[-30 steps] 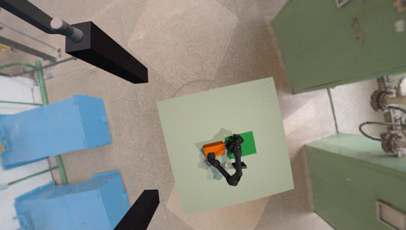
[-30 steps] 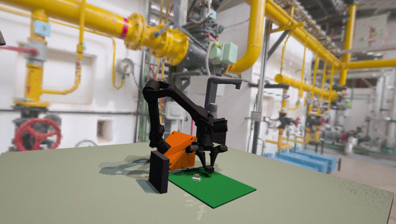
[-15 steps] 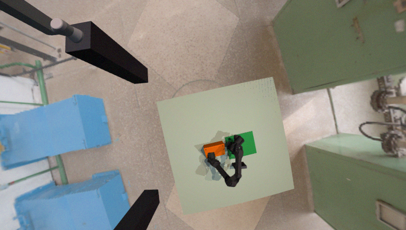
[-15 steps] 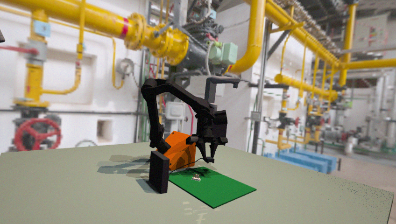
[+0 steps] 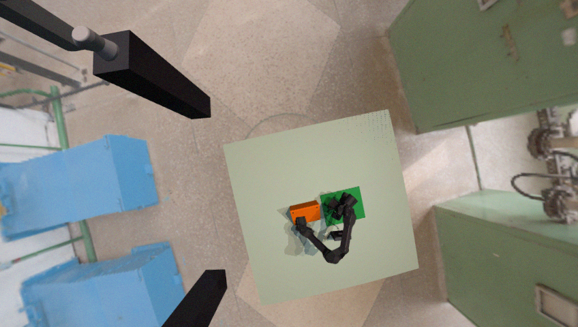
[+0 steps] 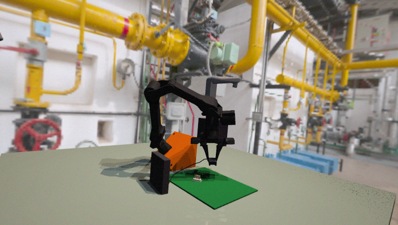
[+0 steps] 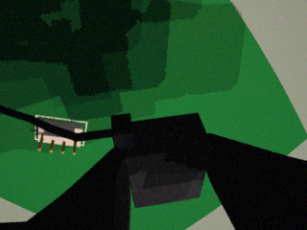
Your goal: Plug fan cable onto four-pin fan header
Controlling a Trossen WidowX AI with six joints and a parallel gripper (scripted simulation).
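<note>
Right now the green board is 9 cm below my gripper tip, 4 cm to the right of it and 4 cm ahead of it. Round my gripper tip: four-pin fan header 8 cm below, 7 cm to the right; dark fan plug 1 cm ahead; black fan 22 cm to the right, 2 cm below, 1 cm behind.
</note>
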